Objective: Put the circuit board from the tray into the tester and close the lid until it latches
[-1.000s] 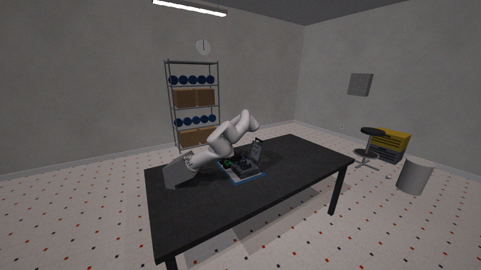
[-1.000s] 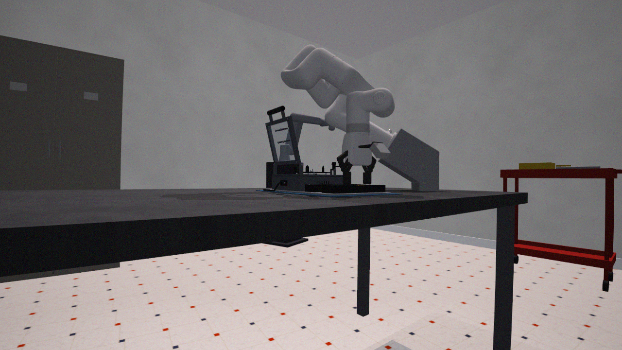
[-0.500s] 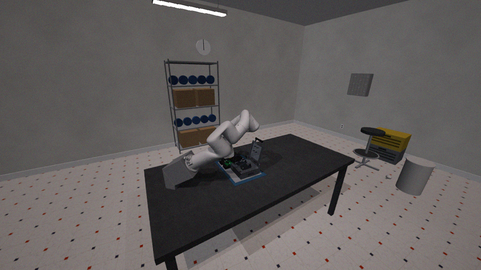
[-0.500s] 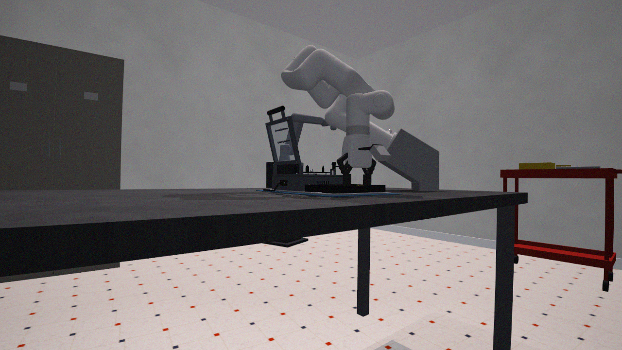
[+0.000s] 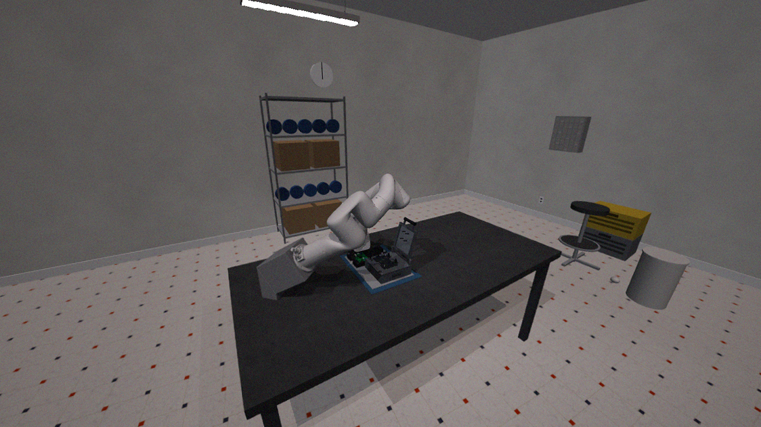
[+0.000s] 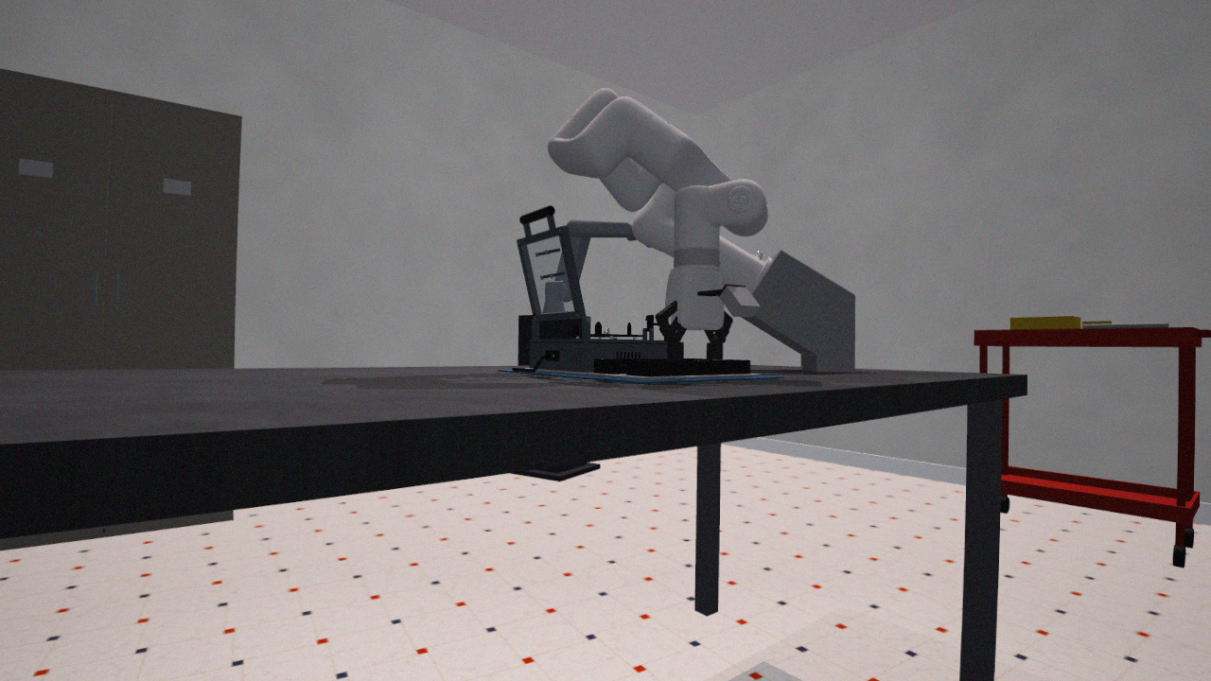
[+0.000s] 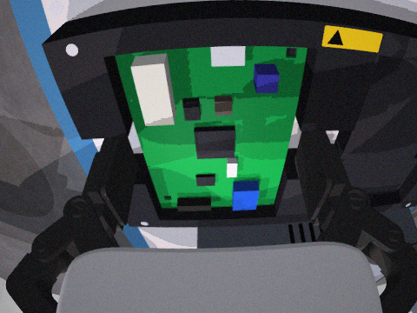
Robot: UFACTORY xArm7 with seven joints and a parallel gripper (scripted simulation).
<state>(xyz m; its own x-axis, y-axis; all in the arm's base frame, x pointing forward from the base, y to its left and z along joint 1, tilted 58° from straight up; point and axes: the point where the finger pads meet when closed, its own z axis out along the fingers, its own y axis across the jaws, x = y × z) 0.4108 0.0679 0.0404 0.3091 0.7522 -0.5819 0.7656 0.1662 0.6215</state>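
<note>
My gripper is now right at the circuit board. Also, from my hand: tester 3 cm ahead, 16 cm to the right, 9 cm above; then lid 11 cm ahead, 23 cm to the right, 16 cm above; then latch hook 4 cm behind, 10 cm to the right, 6 cm above.
</note>
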